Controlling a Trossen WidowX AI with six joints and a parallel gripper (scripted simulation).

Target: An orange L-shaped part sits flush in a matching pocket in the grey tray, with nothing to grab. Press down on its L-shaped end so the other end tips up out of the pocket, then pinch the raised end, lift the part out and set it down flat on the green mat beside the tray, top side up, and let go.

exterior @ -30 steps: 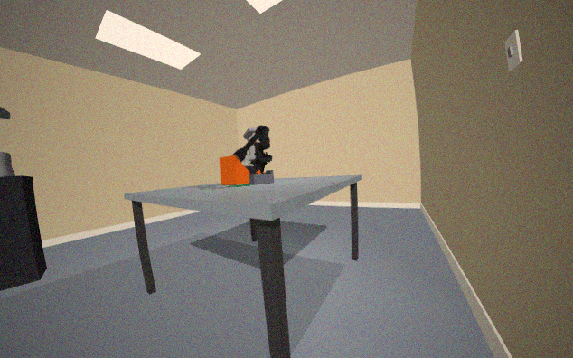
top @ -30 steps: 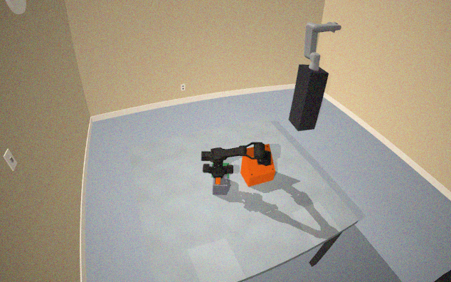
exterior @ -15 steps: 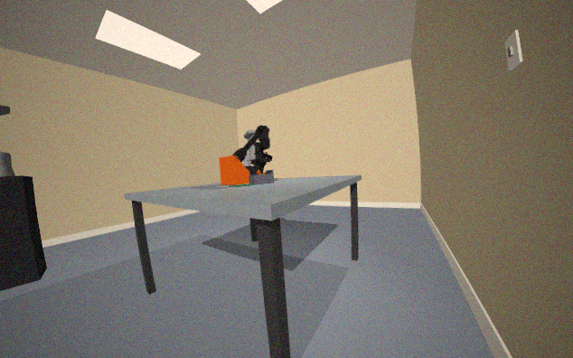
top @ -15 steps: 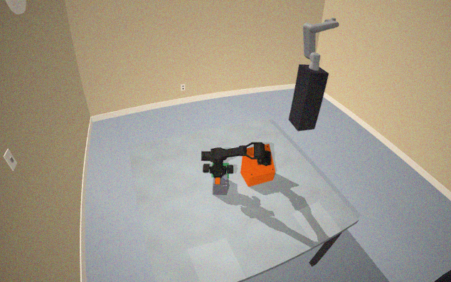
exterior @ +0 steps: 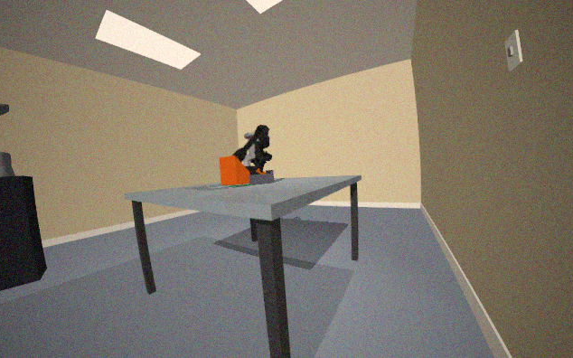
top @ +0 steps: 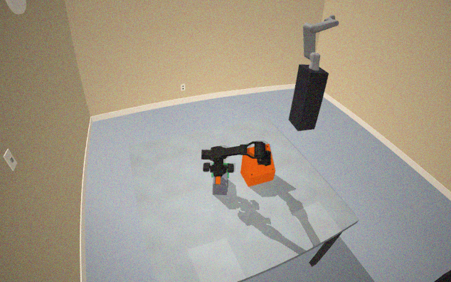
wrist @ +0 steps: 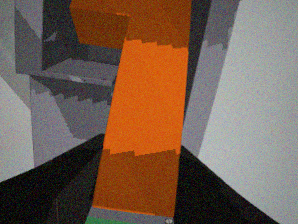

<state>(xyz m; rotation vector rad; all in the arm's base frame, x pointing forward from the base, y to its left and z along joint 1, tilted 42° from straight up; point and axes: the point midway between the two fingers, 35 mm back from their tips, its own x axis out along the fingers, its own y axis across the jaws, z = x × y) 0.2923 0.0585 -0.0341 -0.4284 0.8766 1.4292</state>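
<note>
Right now my gripper tip is 50 mm past the green mat, 140 mm to the left of it and 90 mm above it. Round my gripper tip: orange l-shaped part 10 mm behind, 40 mm to the left, 30 mm below.
</note>
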